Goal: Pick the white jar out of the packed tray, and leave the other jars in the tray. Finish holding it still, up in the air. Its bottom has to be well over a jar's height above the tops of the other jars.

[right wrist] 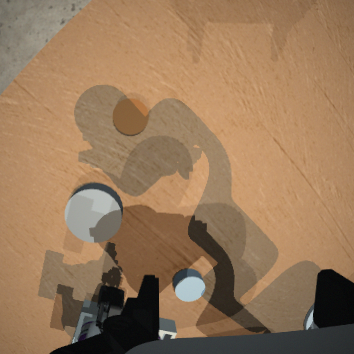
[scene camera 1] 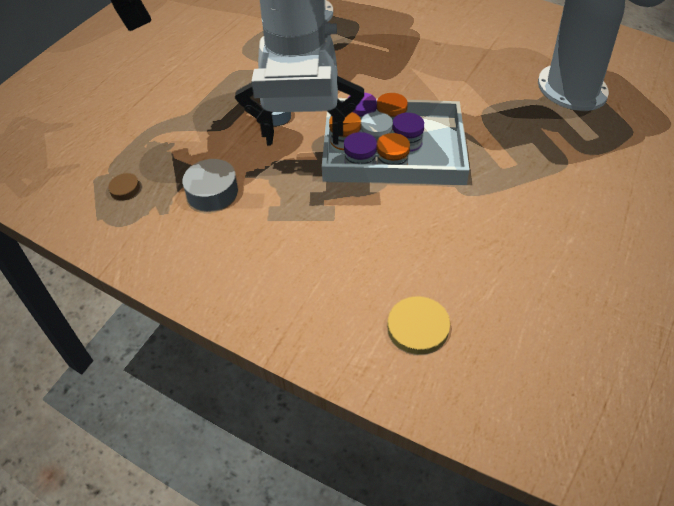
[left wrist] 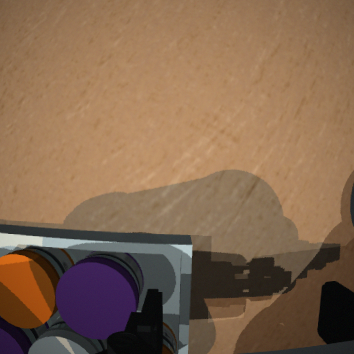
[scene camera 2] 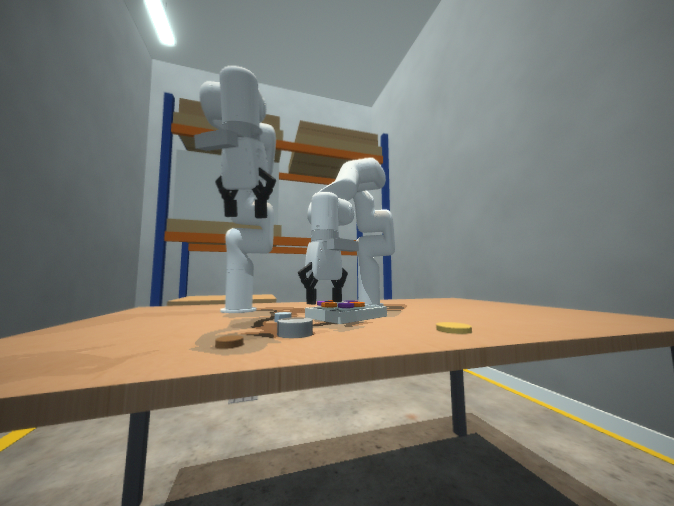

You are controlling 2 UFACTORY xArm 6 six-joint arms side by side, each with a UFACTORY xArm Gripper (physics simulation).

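Frame: origin at the left arm's base, x right, y ahead, z up, level; centimetres.
Seen in the pictures: left gripper, fingertip midpoint: (right wrist: 104, 313) (scene camera 1: 303, 138) (left wrist: 243, 313) (scene camera 2: 324, 303); right gripper, fingertip midpoint: (right wrist: 239, 300) (scene camera 1: 136, 4) (scene camera 2: 245, 217); left arm's base, origin of the base link: (scene camera 1: 572, 88); right arm's base, origin of the base link: (scene camera 2: 238, 311).
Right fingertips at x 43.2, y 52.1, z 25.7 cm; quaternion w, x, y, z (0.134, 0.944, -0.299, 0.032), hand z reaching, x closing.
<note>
Offsets run from my right fingertips to a thing's middle.
The white jar @[dx -24.8, dy -18.5, dz -23.1 cm] (scene camera 1: 376, 124) (left wrist: 57, 345) stands in the packed tray @[dx -27.0, dy -20.0, dz -24.2 cm] (scene camera 1: 397, 175) (left wrist: 186, 280), ringed by several orange and purple jars; part of it shows at the bottom edge of the left wrist view. My left gripper (scene camera 1: 302, 141) (scene camera 2: 323, 298) (left wrist: 243, 313) is open and empty, low at the tray's left end in scene camera 1. One finger is over that end, close to an orange jar (scene camera 1: 341, 120) and a purple jar @[dx -25.6, dy -13.3, dz -23.1 cm] (scene camera 1: 360, 144) (left wrist: 96, 297); the other is outside the tray. My right gripper (scene camera 2: 245, 212) (right wrist: 239, 300) is open and empty, high above the table.
A grey cylinder @[dx -11.5, dy +2.9, dz -24.2 cm] (scene camera 1: 210, 185) (scene camera 2: 294, 327) (right wrist: 93, 214) and a brown disc @[dx -0.1, dy +10.3, dz -25.1 cm] (scene camera 1: 124, 186) (scene camera 2: 228, 341) (right wrist: 130, 117) lie left of the tray. A small light-blue cylinder @[dx -7.9, dy -15.1, dz -24.6 cm] (scene camera 1: 280, 117) (right wrist: 189, 286) stands behind my left gripper. A yellow disc @[dx -47.1, dy +4.4, dz -25.1 cm] (scene camera 1: 418, 323) (scene camera 2: 453, 327) lies nearer the front edge.
</note>
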